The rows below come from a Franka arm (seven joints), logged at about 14 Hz.
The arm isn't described. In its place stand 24 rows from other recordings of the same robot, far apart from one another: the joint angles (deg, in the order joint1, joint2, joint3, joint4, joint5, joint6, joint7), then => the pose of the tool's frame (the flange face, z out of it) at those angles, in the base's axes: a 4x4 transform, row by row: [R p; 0 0 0 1], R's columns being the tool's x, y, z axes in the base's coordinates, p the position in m.
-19.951, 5.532, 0.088, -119.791, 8.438, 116.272, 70.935 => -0.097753, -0.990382, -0.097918, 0.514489; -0.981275, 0.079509, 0.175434, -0.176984; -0.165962, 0.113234, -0.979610, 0.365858; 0, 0, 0, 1
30.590, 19.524, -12.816, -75.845, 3.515, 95.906, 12.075 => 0.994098, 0.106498, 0.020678, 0.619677; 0.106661, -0.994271, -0.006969, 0.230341; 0.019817, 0.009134, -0.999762, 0.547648; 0, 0, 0, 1
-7.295, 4.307, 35.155, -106.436, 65.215, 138.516, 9.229 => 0.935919, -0.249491, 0.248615, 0.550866; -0.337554, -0.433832, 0.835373, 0.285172; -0.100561, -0.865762, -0.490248, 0.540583; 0, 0, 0, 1
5.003, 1.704, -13.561, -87.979, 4.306, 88.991, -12.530 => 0.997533, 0.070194, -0.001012, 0.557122; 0.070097, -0.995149, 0.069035, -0.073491; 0.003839, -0.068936, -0.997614, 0.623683; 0, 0, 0, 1
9.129, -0.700, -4.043, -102.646, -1.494, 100.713, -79.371 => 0.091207, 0.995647, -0.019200, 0.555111; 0.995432, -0.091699, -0.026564, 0.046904; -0.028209, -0.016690, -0.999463, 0.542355; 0, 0, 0, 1
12.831, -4.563, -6.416, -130.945, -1.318, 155.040, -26.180 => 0.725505, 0.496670, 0.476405, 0.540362; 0.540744, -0.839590, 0.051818, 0.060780; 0.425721, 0.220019, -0.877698, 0.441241; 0, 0, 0, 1
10.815, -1.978, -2.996, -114.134, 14.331, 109.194, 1.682 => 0.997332, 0.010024, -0.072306, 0.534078; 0.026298, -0.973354, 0.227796, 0.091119; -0.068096, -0.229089, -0.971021, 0.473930; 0, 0, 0, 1
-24.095, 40.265, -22.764, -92.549, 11.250, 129.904, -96.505 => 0.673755, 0.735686, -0.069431, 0.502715; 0.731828, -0.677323, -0.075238, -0.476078; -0.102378, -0.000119, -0.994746, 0.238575; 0, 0, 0, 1
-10.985, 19.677, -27.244, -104.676, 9.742, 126.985, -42.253 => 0.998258, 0.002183, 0.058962, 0.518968; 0.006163, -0.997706, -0.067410, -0.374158; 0.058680, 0.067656, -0.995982, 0.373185; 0, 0, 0, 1
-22.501, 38.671, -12.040, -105.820, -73.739, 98.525, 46.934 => 0.773572, -0.022196, -0.633320, 0.444776; -0.625734, -0.184806, -0.757829, -0.406394; -0.100220, 0.982524, -0.156849, 0.184049; 0, 0, 0, 1
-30.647, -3.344, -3.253, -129.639, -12.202, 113.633, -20.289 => 0.953248, -0.118310, -0.278067, 0.395539; -0.135294, -0.989888, -0.042634, -0.281860; -0.270211, 0.078262, -0.959615, 0.369827; 0, 0, 0, 1
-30.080, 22.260, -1.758, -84.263, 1.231, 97.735, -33.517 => 0.991993, 0.020418, -0.124629, 0.561767; 0.031612, -0.995573, 0.088518, -0.343142; -0.122270, -0.091749, -0.988247, 0.444992; 0, 0, 0, 1
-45.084, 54.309, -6.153, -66.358, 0.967, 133.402, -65.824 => 0.954501, 0.283407, 0.092787, 0.513795; 0.297141, -0.930181, -0.215568, -0.595962; 0.025215, 0.233331, -0.972070, 0.242964; 0, 0, 0, 1
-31.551, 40.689, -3.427, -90.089, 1.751, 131.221, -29.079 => 0.994132, -0.108162, -0.001658, 0.579105; -0.108174, -0.993965, -0.018202, -0.397099; 0.000320, 0.018274, -0.999833, 0.224863; 0, 0, 0, 1
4.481, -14.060, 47.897, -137.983, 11.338, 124.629, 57.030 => 0.975894, -0.217250, -0.020827, 0.276390; -0.218093, -0.974329, -0.055849, 0.370727; -0.008159, 0.059045, -0.998222, 0.370083; 0, 0, 0, 1
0.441, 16.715, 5.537, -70.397, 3.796, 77.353, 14.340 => 0.973883, -0.142579, -0.176699, 0.614300; -0.131199, -0.988549, 0.074555, 0.062743; -0.185305, -0.049425, -0.981437, 0.594486; 0, 0, 0, 1
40.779, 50.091, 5.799, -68.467, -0.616, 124.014, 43.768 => 0.999636, 0.015954, 0.021778, 0.545741; 0.013297, -0.993031, 0.117100, 0.543209; 0.023495, -0.116768, -0.992881, 0.265315; 0, 0, 0, 1
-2.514, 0.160, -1.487, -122.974, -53.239, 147.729, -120.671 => -0.732188, 0.460067, 0.502234, 0.570369; 0.220795, 0.857891, -0.463974, -0.026011; -0.644321, -0.228825, -0.729718, 0.441483; 0, 0, 0, 1
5.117, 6.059, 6.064, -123.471, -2.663, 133.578, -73.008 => 0.071613, 0.994633, 0.074681, 0.549061; 0.997428, -0.071194, -0.008258, 0.107116; -0.002897, 0.075081, -0.997173, 0.357560; 0, 0, 0, 1
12.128, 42.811, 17.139, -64.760, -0.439, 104.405, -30.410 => 0.569038, 0.814819, -0.110752, 0.682016; 0.819287, -0.550240, 0.161257, 0.305908; 0.070455, -0.182499, -0.980678, 0.375673; 0, 0, 0, 1
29.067, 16.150, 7.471, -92.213, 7.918, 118.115, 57.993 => 0.907161, -0.418054, 0.047843, 0.532982; -0.417322, -0.879314, 0.229454, 0.393079; -0.053855, -0.228118, -0.972143, 0.482507; 0, 0, 0, 1
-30.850, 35.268, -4.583, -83.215, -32.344, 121.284, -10.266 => 0.978336, -0.084386, -0.189045, 0.581555; -0.166158, -0.864773, -0.473877, -0.430552; -0.123492, 0.495022, -0.860060, 0.338633; 0, 0, 0, 1
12.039, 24.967, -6.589, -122.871, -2.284, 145.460, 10.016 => 0.998892, -0.035505, -0.030875, 0.563745; -0.037727, -0.996497, -0.074632, 0.053580; -0.028117, 0.075714, -0.996733, 0.194498; 0, 0, 0, 1
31.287, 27.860, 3.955, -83.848, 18.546, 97.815, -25.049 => 0.553000, 0.742766, -0.377478, 0.533727; 0.828760, -0.536983, 0.157499, 0.404957; -0.085715, -0.399936, -0.912526, 0.389568; 0, 0, 0, 1
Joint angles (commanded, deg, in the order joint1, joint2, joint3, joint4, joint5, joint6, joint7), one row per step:
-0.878 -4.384 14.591 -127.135 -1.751 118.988 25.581
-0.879 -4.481 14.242 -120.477 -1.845 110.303 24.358
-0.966 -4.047 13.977 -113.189 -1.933 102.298 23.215
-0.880 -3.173 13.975 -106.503 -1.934 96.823 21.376
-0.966 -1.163 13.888 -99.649 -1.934 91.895 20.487
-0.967 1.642 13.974 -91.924 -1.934 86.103 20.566
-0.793 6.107 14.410 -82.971 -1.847 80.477 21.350
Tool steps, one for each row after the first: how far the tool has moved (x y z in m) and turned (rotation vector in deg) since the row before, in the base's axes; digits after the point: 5 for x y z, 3 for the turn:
0.00988 -0.00074 0.04167 -0.568 1.896 0.639
0.00919 -0.00120 0.04437 -0.202 1.166 0.561
0.00809 0.00240 0.03944 0.428 -0.188 1.750
0.01059 -0.00088 0.03115 0.530 0.182 0.564
0.01002 -0.00013 0.02904 0.453 0.909 -0.190
0.01506 0.00316 0.02196 0.841 1.208 -0.410

